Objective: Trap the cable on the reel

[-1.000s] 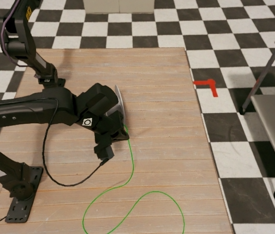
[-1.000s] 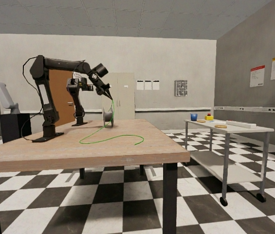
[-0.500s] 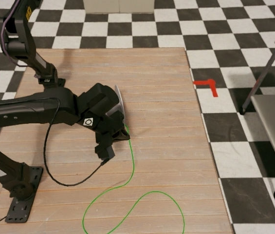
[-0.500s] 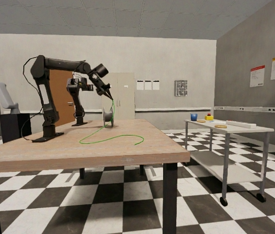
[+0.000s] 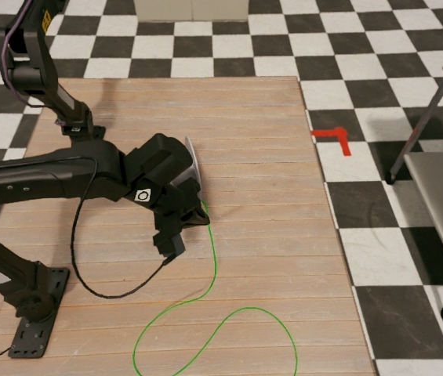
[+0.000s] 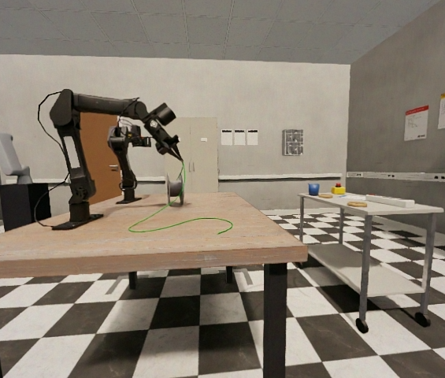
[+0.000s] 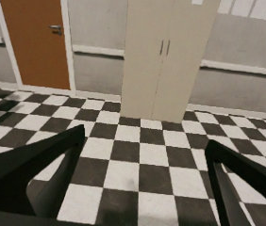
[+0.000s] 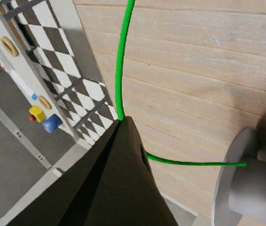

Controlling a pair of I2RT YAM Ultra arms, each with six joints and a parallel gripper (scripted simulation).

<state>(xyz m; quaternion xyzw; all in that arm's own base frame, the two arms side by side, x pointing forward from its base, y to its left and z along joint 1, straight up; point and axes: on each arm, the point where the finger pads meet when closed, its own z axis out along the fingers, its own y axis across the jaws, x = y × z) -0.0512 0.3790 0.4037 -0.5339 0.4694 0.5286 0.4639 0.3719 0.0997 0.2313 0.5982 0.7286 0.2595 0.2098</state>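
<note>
Right now the grey reel is 55 cm to the right of my left hand, 31 cm below it and 31 cm ahead of it.
</note>
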